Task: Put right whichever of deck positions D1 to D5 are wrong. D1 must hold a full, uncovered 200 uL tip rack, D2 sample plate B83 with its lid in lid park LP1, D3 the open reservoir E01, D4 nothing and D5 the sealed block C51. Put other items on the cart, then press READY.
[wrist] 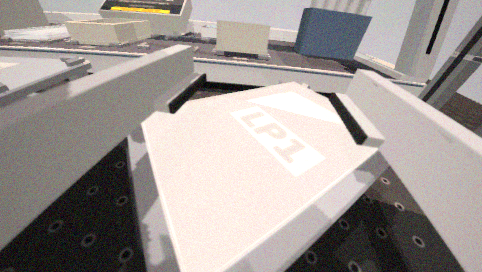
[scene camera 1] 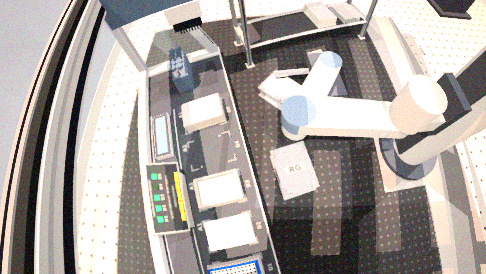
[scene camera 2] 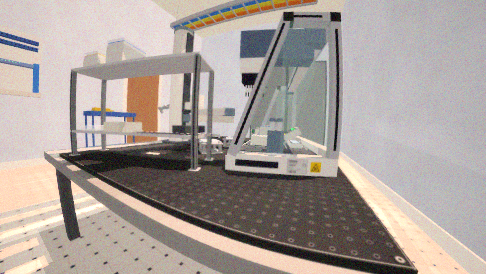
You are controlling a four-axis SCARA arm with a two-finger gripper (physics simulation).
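My gripper is open, its two fingers low on either side of the white lid park LP1, with nothing held. I cannot tell whether a clear lid lies on LP1. In scene camera 1, a blue-edged tip rack is at D1, partly cut off. A white plate is at D2; its label and any cover are unclear. The reservoir is at D3, D4 holds no item, and a cream block is at D5. The panel shows green lamps and a dark one at D4.
A pale stand marked RG is beside the deck. A blue tube rack stands past D5. A shelf unit stands near the deck's far end. The deck's raised edge lies beyond LP1 in the wrist view.
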